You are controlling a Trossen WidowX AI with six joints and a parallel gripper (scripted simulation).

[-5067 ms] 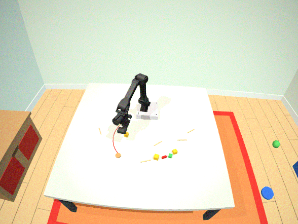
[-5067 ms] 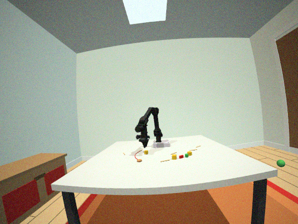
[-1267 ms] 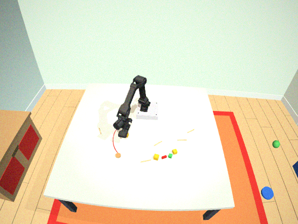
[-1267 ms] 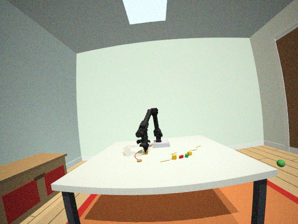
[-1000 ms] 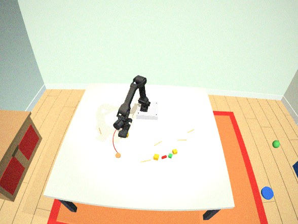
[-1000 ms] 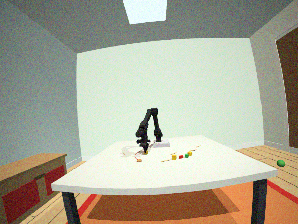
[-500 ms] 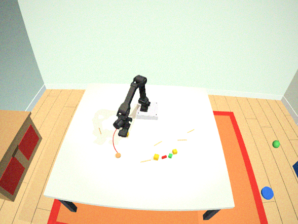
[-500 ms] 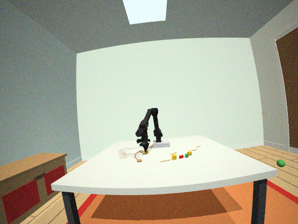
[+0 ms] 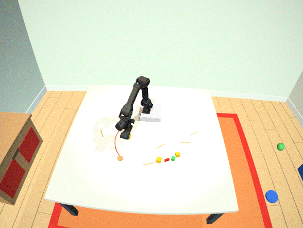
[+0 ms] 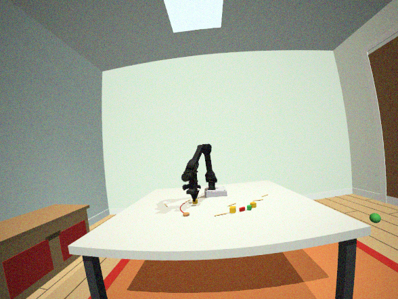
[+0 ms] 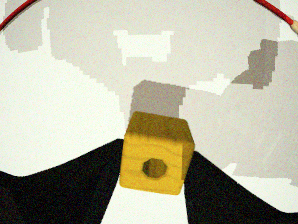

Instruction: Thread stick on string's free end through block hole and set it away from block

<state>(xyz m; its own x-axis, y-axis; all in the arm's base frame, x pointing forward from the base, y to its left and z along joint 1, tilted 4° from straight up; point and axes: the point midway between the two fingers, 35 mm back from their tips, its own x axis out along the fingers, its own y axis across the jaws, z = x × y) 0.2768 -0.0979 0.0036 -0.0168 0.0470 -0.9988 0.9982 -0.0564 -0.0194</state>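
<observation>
Right now my gripper tip is 110 mm past the thin wooden stick, 80 mm to the left of it and 30 mm above it. Also, from my gripper tip: red block: 320 mm to the left, 160 mm ahead, 20 mm below; yellow block: right at my gripper tip; round wooden button: 200 mm ahead, 30 mm below, 20 mm to the right.
</observation>
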